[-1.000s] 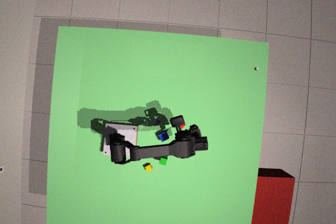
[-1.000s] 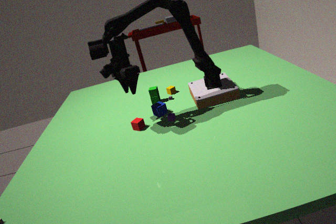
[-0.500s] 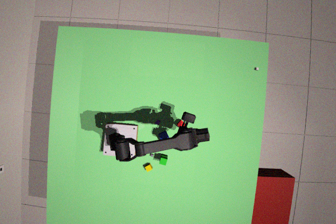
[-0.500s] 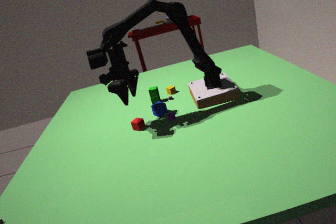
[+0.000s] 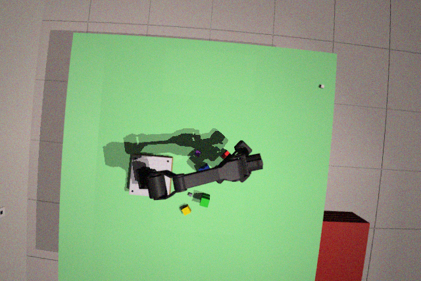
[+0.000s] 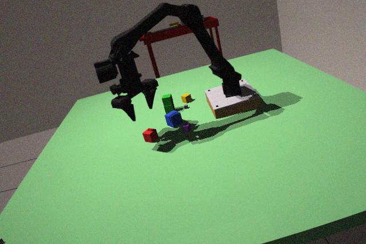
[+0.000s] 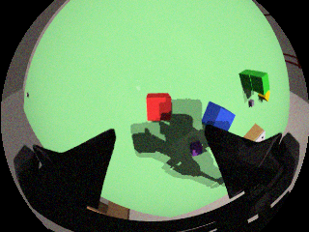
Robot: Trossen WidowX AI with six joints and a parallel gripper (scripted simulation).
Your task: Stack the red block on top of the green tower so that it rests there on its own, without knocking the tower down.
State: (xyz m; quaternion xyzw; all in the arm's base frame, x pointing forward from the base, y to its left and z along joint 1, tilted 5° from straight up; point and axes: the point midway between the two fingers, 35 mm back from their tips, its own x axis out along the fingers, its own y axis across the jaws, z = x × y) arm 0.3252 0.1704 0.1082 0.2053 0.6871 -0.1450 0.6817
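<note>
My gripper tip is 90 mm above the red block. Round my gripper tip: blue block: 90 mm to the right, 80 mm below, 80 mm behind; then tiny grey block: 220 mm to the right, 120 mm behind, 100 mm below; then small purple block: 140 mm behind, 90 mm below, 20 mm to the right.
</note>
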